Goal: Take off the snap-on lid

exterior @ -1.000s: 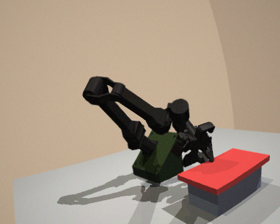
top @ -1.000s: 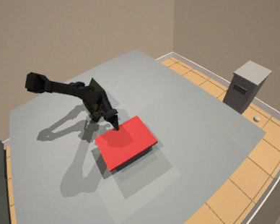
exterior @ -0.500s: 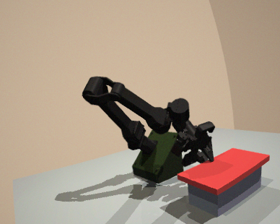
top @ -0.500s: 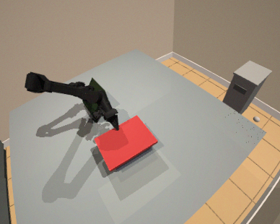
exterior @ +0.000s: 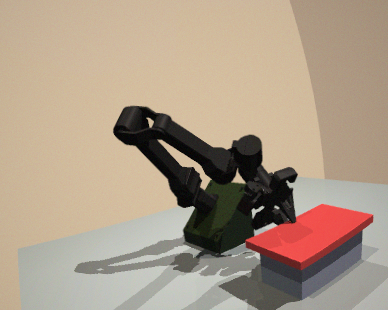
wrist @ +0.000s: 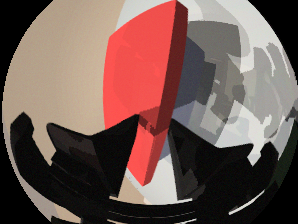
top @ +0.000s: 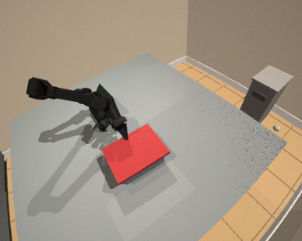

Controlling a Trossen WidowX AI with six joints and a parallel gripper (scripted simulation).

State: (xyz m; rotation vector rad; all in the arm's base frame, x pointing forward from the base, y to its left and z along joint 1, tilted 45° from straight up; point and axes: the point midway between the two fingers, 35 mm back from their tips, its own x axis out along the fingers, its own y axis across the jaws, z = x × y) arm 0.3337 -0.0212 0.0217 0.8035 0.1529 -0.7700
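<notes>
Now: gripper tip 80 mm short of the red lid and 10 mm to the left of it. The rest, counted from my gripper tip: storage box 80 mm ahead, 10 mm to the right, 50 mm below.
</notes>
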